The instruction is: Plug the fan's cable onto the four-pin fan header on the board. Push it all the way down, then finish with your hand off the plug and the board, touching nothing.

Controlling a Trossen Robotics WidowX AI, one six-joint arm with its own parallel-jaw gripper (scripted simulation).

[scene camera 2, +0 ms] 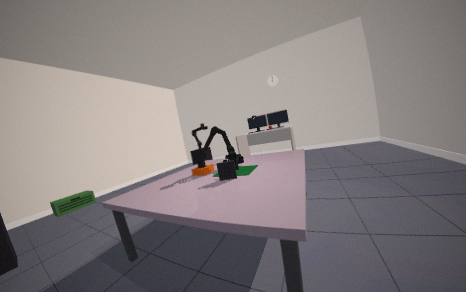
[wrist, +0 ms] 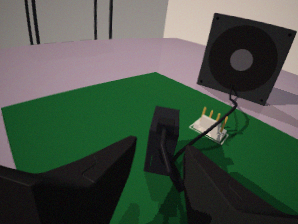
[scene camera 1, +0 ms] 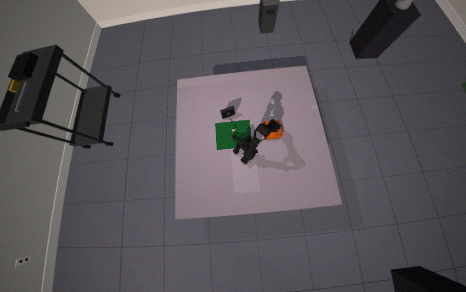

Labels:
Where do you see a black fan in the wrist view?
247, 54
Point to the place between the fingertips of the gripper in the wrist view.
At 160, 148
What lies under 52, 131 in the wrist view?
A green board.

